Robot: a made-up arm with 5 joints. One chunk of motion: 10 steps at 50 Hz.
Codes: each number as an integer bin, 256 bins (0 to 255) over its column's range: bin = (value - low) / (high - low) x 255, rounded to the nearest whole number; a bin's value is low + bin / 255 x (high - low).
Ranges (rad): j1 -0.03..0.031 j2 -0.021..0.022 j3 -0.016..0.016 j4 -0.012..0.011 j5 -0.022..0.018
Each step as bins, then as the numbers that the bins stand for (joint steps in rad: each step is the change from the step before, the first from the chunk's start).
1 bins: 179 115 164 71 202
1 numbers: 0.01282 -0.00161 0.00458 -0.00560 0.00969
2 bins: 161 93 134 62 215
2 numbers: 0.00851 -0.00532 0.00082 -0.00641 0.01173
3 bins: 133 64 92 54 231
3 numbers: 0.00182 -0.01021 -0.00445 -0.00713 0.01424
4 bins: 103 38 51 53 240
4 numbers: -0.00536 -0.01459 -0.00960 -0.00722 0.01565
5 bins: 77 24 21 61 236
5 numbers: -0.01158 -0.01695 -0.01336 -0.00650 0.01502
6 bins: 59 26 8 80 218
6 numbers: -0.01589 -0.01662 -0.01500 -0.00478 0.01220
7 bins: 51 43 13 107 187
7 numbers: -0.01780 -0.01375 -0.01437 -0.00235 0.00733
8 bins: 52 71 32 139 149
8 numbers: -0.01756 -0.00903 -0.01198 0.00054 0.00137
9 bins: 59 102 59 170 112
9 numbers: -0.01589 -0.00380 -0.00860 0.00333 -0.00443
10 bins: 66 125 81 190 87
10 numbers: -0.01421 0.00008 -0.00584 0.00514 -0.00835
